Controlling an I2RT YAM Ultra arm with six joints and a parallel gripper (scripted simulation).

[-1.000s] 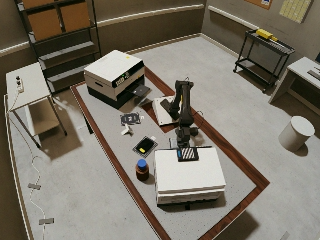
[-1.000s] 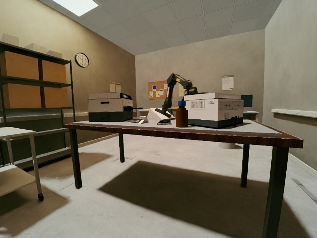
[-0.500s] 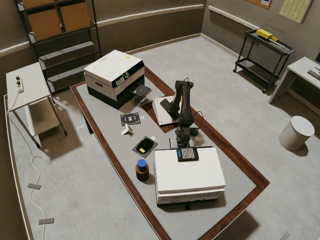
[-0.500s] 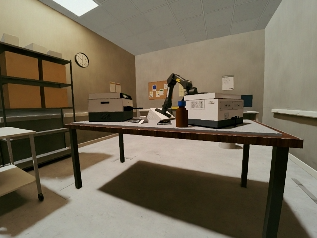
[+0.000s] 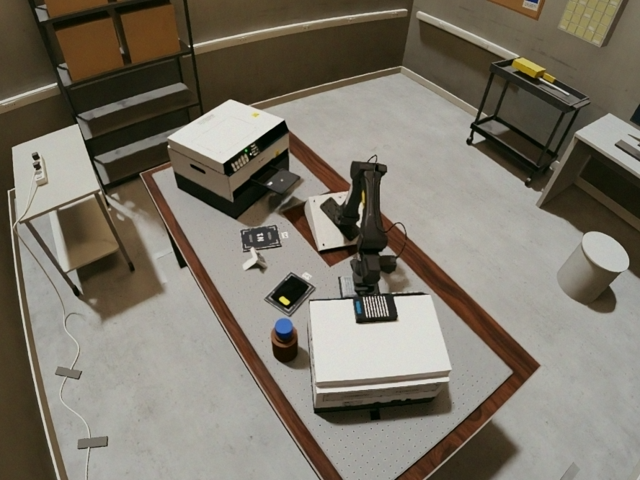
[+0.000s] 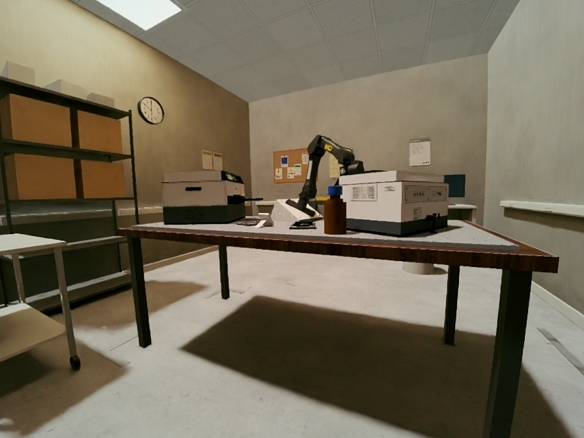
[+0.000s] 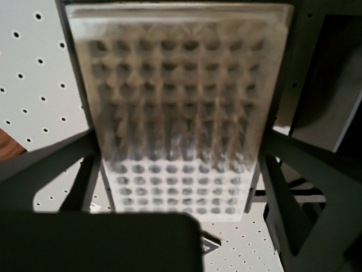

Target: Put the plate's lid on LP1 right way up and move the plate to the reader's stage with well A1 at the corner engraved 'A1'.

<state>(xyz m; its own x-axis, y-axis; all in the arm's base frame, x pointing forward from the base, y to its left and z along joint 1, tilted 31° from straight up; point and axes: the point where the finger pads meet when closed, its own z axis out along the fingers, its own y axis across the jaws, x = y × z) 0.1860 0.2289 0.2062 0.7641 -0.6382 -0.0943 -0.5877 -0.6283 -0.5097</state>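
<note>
My gripper is now right at the well plate. From my hand the other things lie so: label (7 cm ahead, 20 cm to the right, 9 cm below).
</note>
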